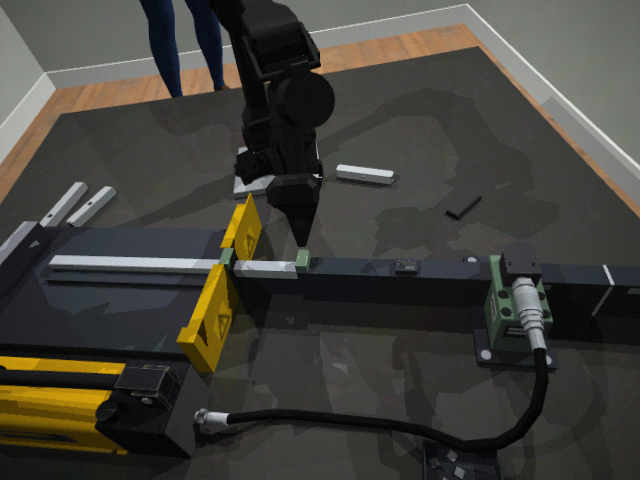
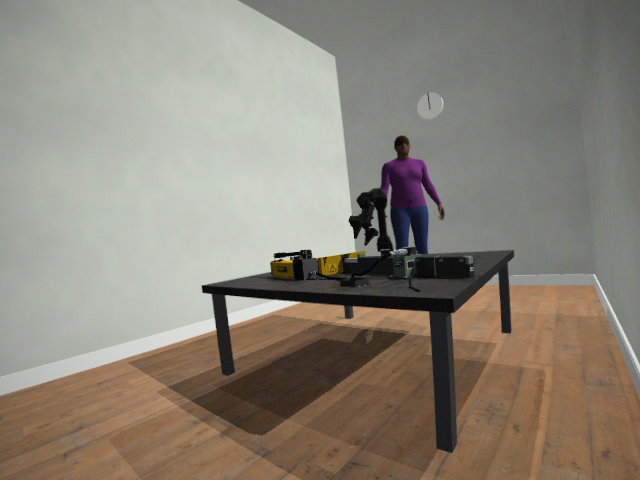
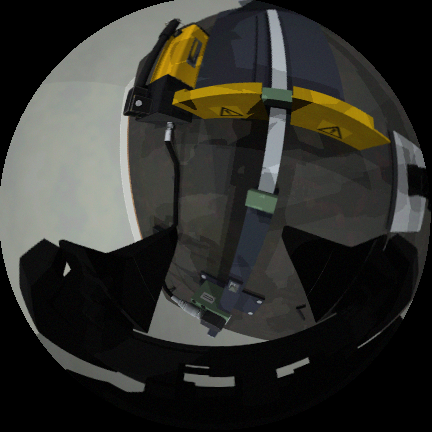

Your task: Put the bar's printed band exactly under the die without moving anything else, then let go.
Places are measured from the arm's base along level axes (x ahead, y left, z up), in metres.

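Where they show: gripper, fingertip midpoint: (image 1: 304, 236) (image 2: 360, 242) (image 3: 231, 232).
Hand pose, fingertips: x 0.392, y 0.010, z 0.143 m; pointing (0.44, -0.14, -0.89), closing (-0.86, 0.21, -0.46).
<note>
Each offset is from my fingertips to the top centre of the thing. "*": to the spot under its first point. Level surfaces: height alone.
A long bar lies along the dark machine bed @[dz -0.102 m] (image 1: 147, 243). Its silver part @[* dy -0.070, dx -0.033, dz -0.082 m] (image 1: 266, 268) (image 3: 273, 149) runs left through the gap between two yellow guards (image 1: 209, 314) (image 3: 334, 120). Its dark part @[* dy +0.082, dx +0.027, dz -0.077 m] (image 1: 366, 267) (image 3: 252, 238) runs right. A green band @[* dy -0.011, dx -0.008, dz -0.059 m] (image 1: 302, 260) (image 3: 260, 200) sits where the two parts meet, to the right of the guards. A second green block @[* dy -0.125, dx -0.059, dz -0.059 m] (image 1: 227, 257) (image 3: 276, 95) sits over the bar in the gap between the guards. My gripper (image 1: 302, 238) (image 2: 362, 233) (image 3: 231, 232) is open and empty. It points down just above the green band, with a finger on each side of the bar.
A grey plate (image 1: 251, 187), a white block @[dy +0.182, dx -0.274, dz -0.132 m] (image 1: 365, 173) and a small black piece @[dy +0.330, dx -0.111, dz -0.146 m] (image 1: 463, 206) lie behind the bar. A green connector box @[* dy +0.230, dx +0.172, dz -0.062 m] (image 1: 510, 310) with a black cable @[* dy +0.010, dx +0.223, dz -0.140 m] (image 1: 366, 421) stands at the right. A yellow and black unit @[* dy -0.288, dx +0.154, dz -0.041 m] (image 1: 104, 414) is front left. A person (image 2: 408, 190) stands behind the table (image 2: 366, 297).
</note>
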